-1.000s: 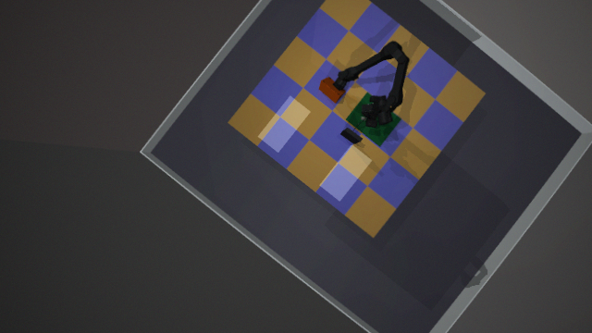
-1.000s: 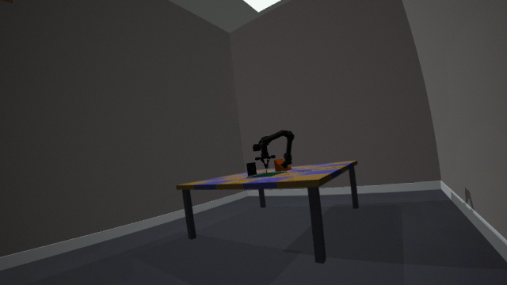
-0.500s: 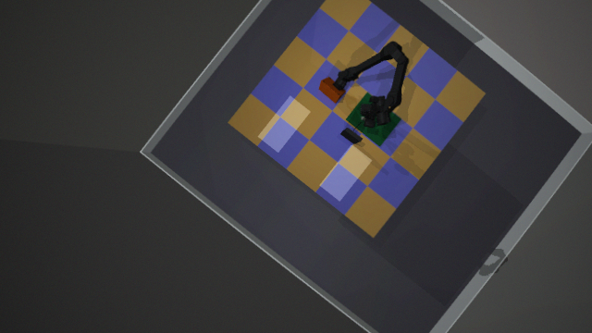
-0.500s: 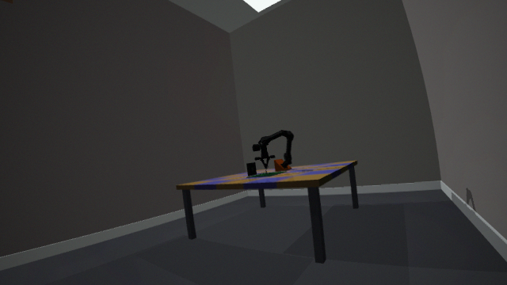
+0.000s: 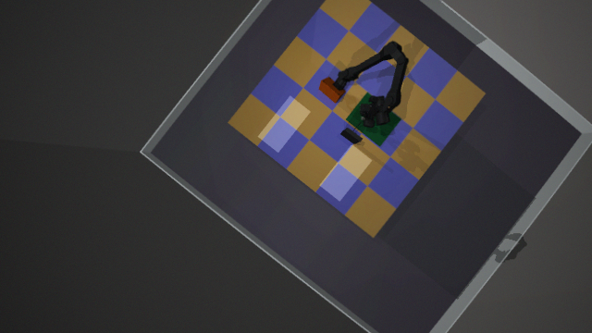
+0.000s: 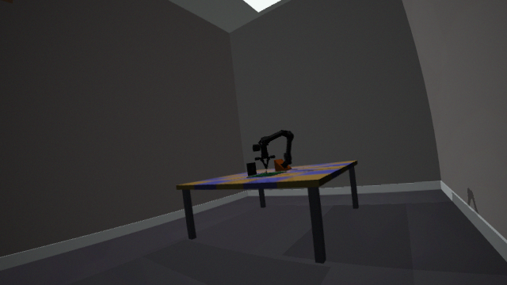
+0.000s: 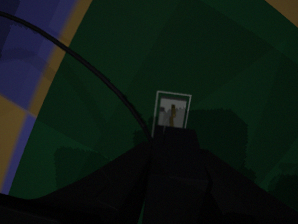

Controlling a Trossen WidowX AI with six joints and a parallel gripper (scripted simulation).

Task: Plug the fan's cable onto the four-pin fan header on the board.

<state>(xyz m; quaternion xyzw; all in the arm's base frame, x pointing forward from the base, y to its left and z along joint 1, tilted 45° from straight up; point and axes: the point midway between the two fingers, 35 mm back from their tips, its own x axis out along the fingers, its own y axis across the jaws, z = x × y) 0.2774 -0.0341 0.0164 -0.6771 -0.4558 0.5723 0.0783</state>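
Now: gripper tip 10 mm short of the four-pin fan header and 60 mm above it. The rest, counted from my gripper tip: green circuit board 60 mm ahead, 50 mm to the left, 80 mm below; then black fan 20 mm ahead, 160 mm to the right, 10 mm below; then black fan plug 10 mm ahead, 10 mm above.
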